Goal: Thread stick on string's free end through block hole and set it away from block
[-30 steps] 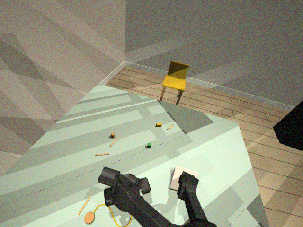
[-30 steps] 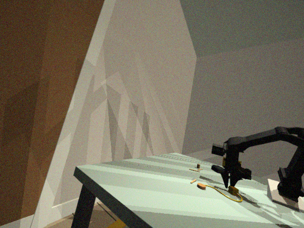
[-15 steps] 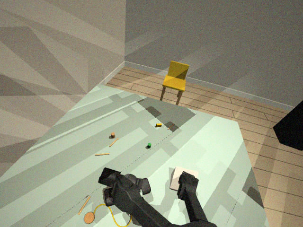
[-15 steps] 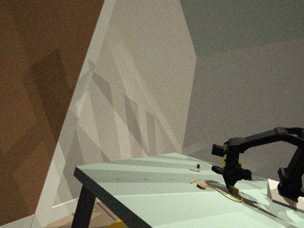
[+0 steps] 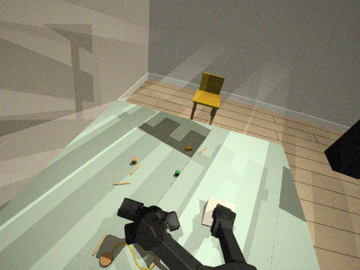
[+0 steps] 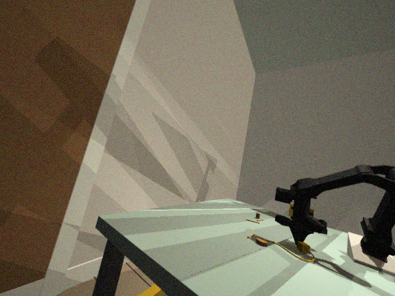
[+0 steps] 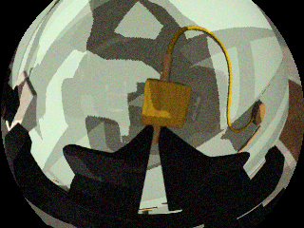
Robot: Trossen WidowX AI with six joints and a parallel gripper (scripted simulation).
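Now: the thin wooden stick 30 mm to the left of my gripper tip, 30 mm behind it and 10 mm above it. Round my gripper tip: round wooden button: 140 mm to the left, 110 mm ahead; green cylinder: 300 mm to the right, 10 mm above; small brown cylinder: 270 mm to the right, 240 mm ahead, 10 mm above.
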